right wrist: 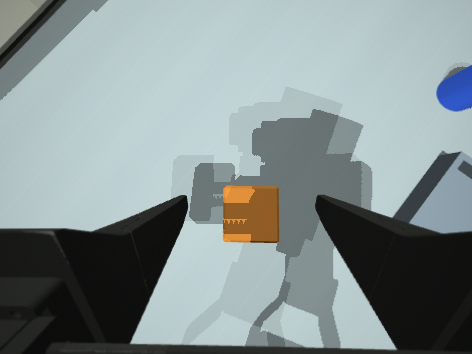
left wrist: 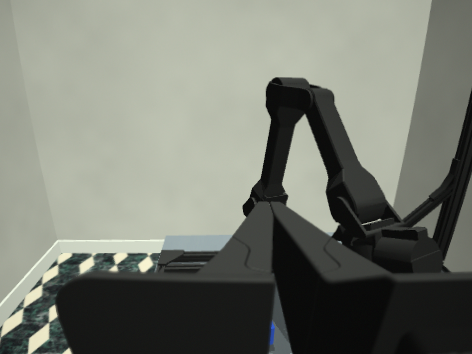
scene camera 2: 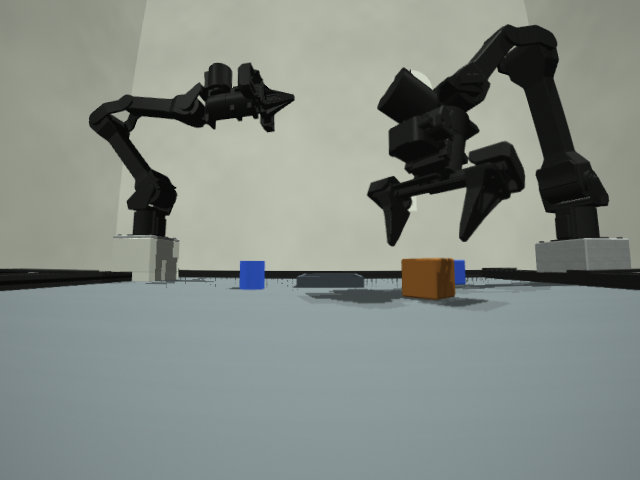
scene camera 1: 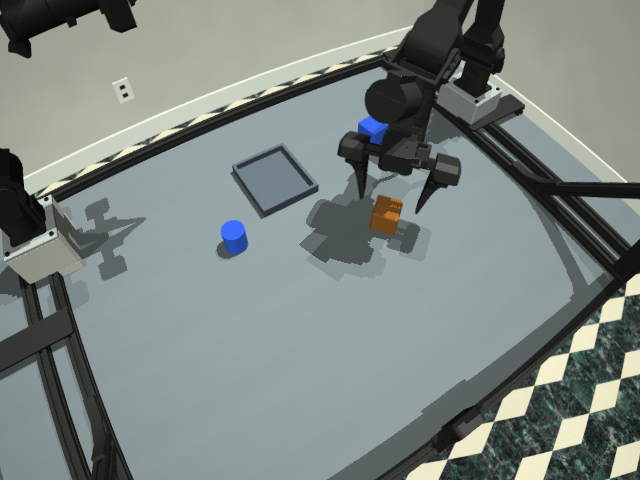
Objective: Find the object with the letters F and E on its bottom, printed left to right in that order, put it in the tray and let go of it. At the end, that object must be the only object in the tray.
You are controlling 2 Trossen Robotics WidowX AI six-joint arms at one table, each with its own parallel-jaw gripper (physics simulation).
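Frame: origin at the left arm's base, x right, y back, z down, level; metres.
Seen in the pictures: left gripper, between the fingertips: [left wrist: 267, 212] [scene camera 2: 294, 97]; right gripper, between the fingertips: [right wrist: 251, 201] [scene camera 2: 422, 243] [scene camera 1: 388, 205]; left arm's base, origin of its link: [scene camera 2: 148, 237] [scene camera 1: 27, 226]; right arm's base, origin of its link: [scene camera 2: 578, 241] [scene camera 1: 472, 85].
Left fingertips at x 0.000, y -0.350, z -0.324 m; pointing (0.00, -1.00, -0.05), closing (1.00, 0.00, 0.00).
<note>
Offsets run from my left fingertips to a thing's middle.
An orange cube @[dx +0.224, dy -0.211, dz +0.401 m] [scene camera 1: 386, 215] [scene camera 2: 426, 279] [right wrist: 251, 215] rests on the table. My right gripper [scene camera 1: 389, 205] [scene camera 2: 428, 242] [right wrist: 251, 201] is open above it, with the cube between and below the fingertips in the right wrist view. A blue cylinder @[dx +0.141, dy +0.034, dz +0.402 m] [scene camera 1: 234, 237] [scene camera 2: 252, 274] [right wrist: 456, 92] stands left of the tray @[dx +0.044, dy -0.084, dz +0.415 m] [scene camera 1: 291, 202] [scene camera 2: 330, 280] [right wrist: 425, 187], which is empty. A blue cube @[dx +0.036, dy -0.308, dz +0.401 m] [scene camera 1: 372, 129] [scene camera 2: 460, 272] is partly hidden behind the right gripper in scene camera 1. My left gripper [scene camera 2: 292, 98] [left wrist: 267, 212] is shut and empty, high above the table. The objects' bottoms and any letters are hidden.
The right arm's base [scene camera 1: 469, 100] [scene camera 2: 582, 254] stands at the table's right side, and the left arm's base [scene camera 1: 43, 245] [scene camera 2: 146, 256] at the left. Dark frame rails run along the table edges. The right arm casts shadows around the orange cube.
</note>
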